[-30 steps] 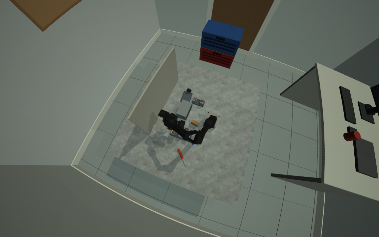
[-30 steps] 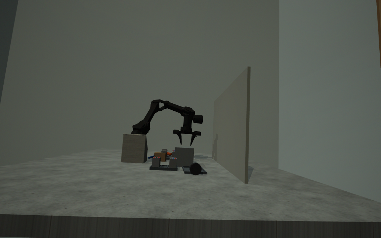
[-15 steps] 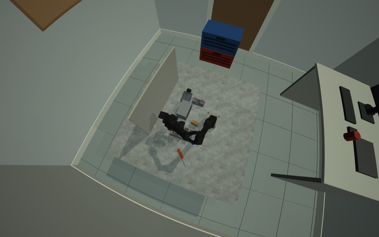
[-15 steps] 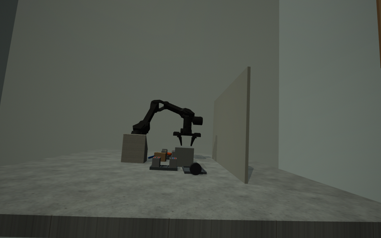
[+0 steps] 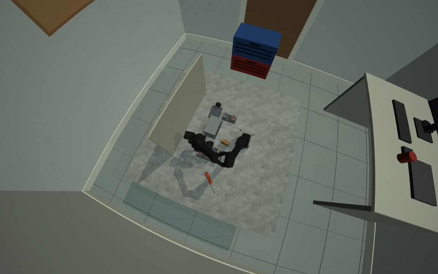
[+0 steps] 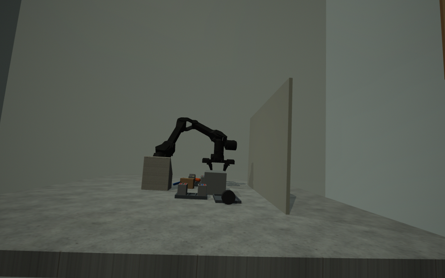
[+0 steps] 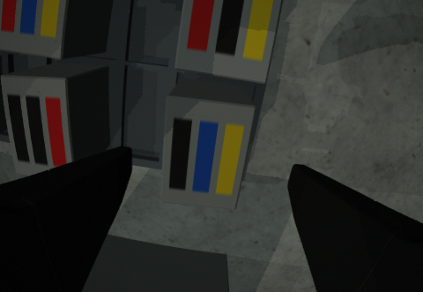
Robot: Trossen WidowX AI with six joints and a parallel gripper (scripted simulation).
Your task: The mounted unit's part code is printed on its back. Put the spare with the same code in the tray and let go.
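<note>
Right now the dark tray is 10 mm ahead of my gripper tip, 350 mm to the right of it and 60 mm below it. From my gripper tip the other things lie so: grey mounted unit 30 mm behind, 180 mm to the right, 10 mm below; blue pen 230 mm behind, 40 mm to the left, 60 mm below; tan cardboard box 170 mm behind, 100 mm to the right, 40 mm below.
</note>
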